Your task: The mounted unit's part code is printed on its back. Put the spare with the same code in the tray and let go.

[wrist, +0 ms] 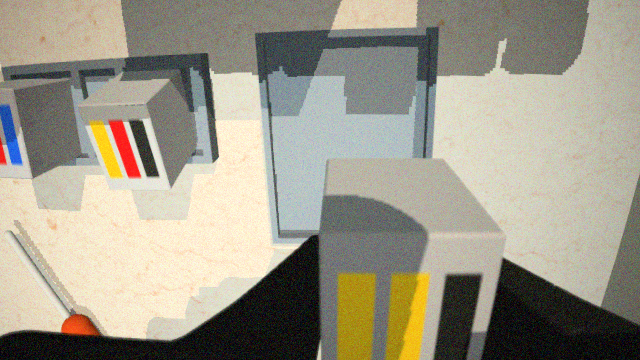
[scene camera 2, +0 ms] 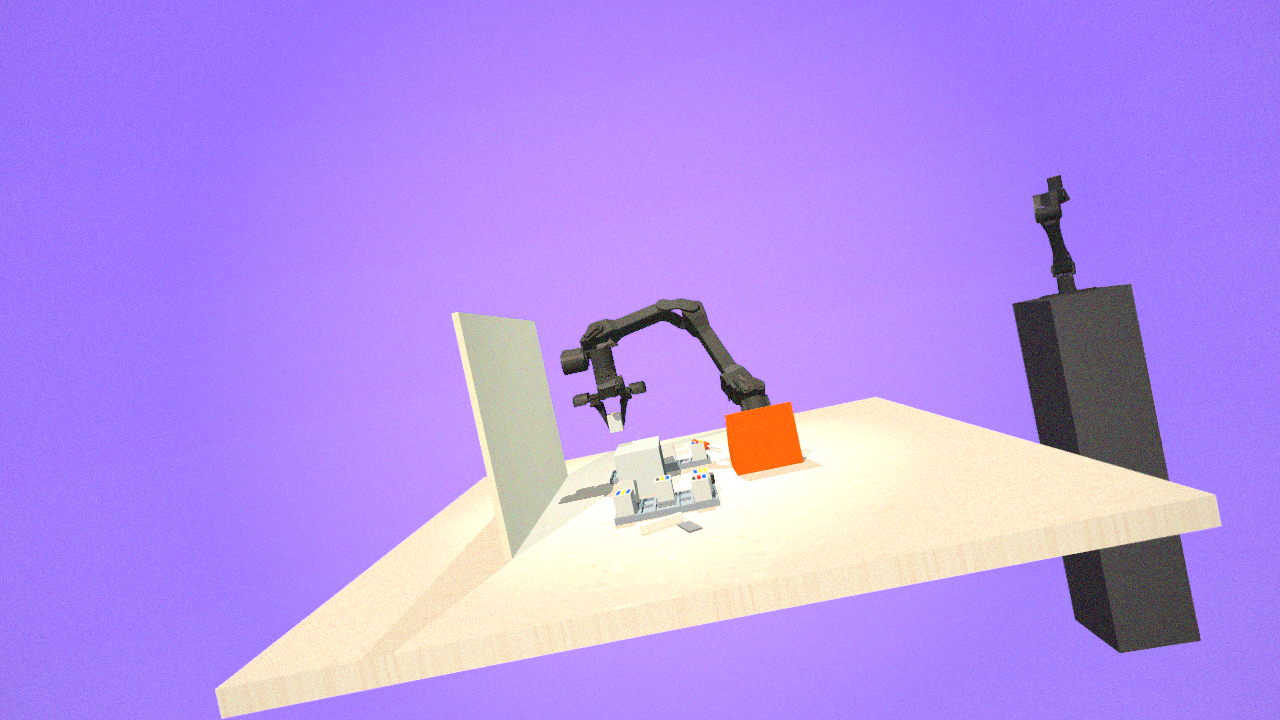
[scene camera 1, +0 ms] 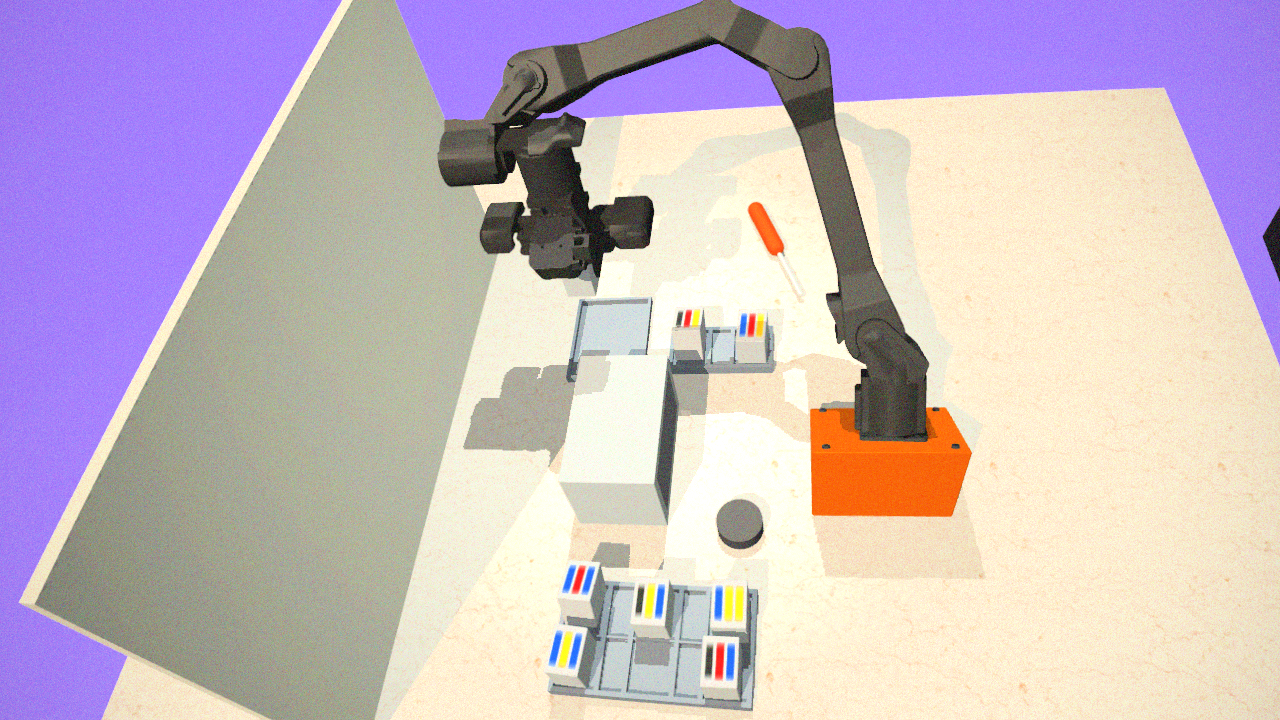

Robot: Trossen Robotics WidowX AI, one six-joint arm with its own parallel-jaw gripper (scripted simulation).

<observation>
In view: my gripper (scene camera 1: 583,275), a dark disc (scene camera 1: 739,521), an orange-handled screwdriver (scene camera 1: 762,222), a tray (wrist: 349,93), a rack (scene camera 2: 648,508), a rack (scene camera 1: 720,356), a mounted unit (scene camera 1: 617,466) and a grey wall panel (scene camera 1: 249,523).
The orange-handled screwdriver also shows in the wrist view (wrist: 77,323). My gripper also shows in the wrist view (wrist: 385,250) and in scene camera 2 (scene camera 2: 616,426). The mounted unit shows as well in scene camera 2 (scene camera 2: 642,460). The wrist view misses the dark disc: it is out of frame.
</observation>
